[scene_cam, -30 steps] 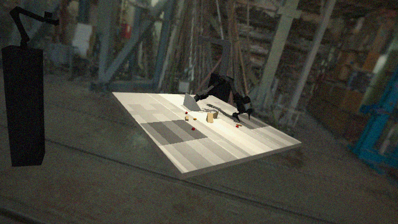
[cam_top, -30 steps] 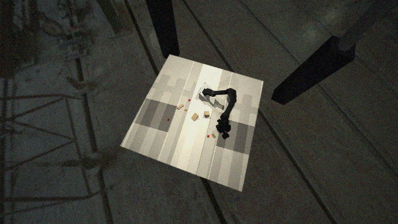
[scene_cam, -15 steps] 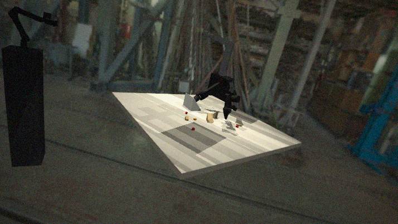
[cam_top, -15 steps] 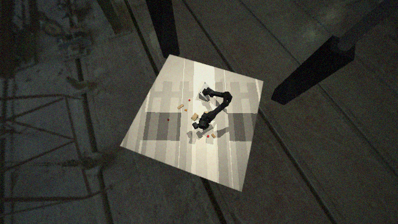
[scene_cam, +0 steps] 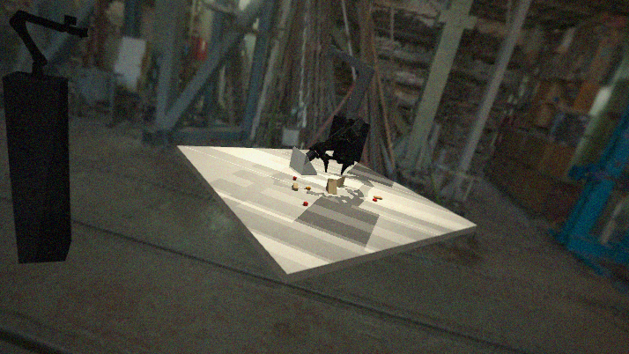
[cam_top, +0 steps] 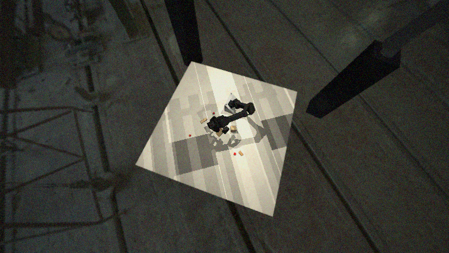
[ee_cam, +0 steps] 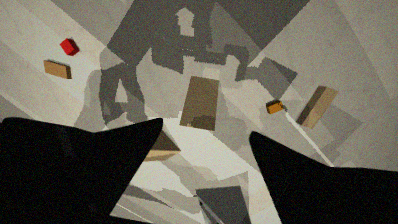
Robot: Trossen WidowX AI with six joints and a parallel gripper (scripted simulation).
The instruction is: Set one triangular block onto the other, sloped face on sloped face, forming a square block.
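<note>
My gripper tip is 1 cm to the right of the brown wooden triangular block and 9 cm above it. Round my gripper tip: small yellow block: 2 cm behind, 13 cm to the right, 10 cm below; tan block: 2 cm behind, 20 cm to the right, 10 cm below.
</note>
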